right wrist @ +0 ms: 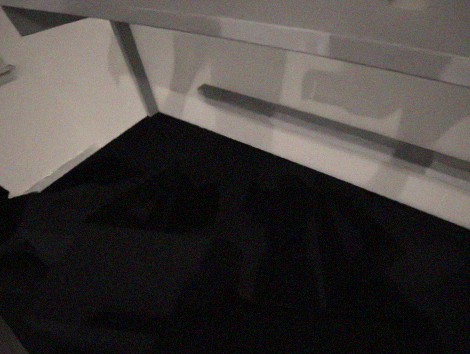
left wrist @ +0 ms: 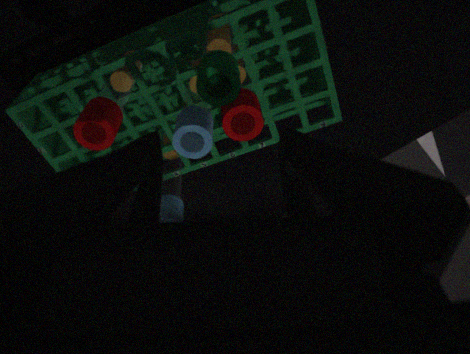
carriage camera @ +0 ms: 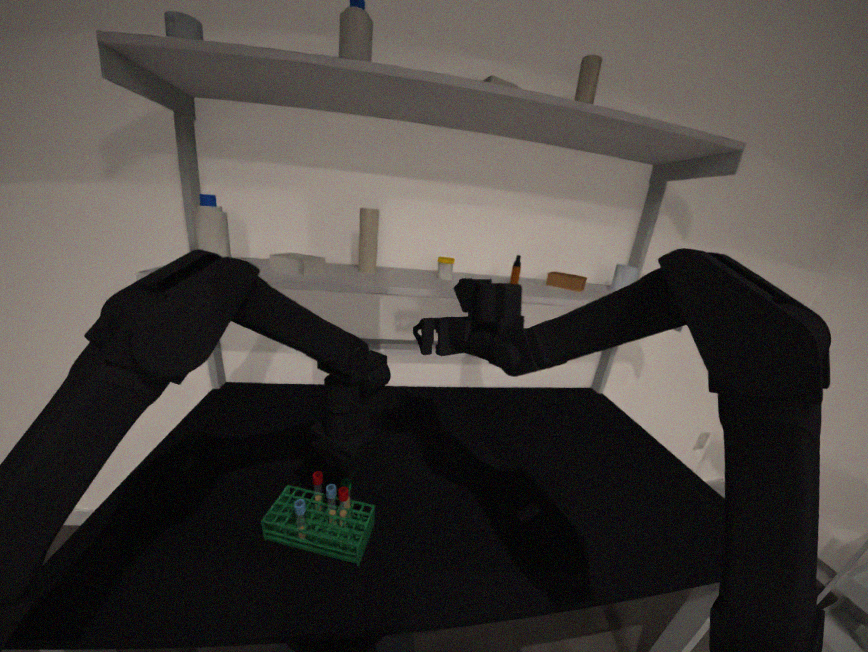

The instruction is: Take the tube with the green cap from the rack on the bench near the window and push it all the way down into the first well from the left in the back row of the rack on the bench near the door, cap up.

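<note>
A tube with a green cap stands cap up in a green rack on the black bench, behind a red-capped tube. My left gripper is partly open and empty, above and behind the rack in the carriage view. In the left wrist view the green cap lies above the gap between its dark fingertips. My right gripper is open and empty, high over the bench's back part; its fingers cannot be made out in the right wrist view. The door-side rack does not show.
Red-capped tubes and blue-capped tubes stand in the same rack. Behind the bench rise a lower shelf and an upper shelf with bottles and boxes.
</note>
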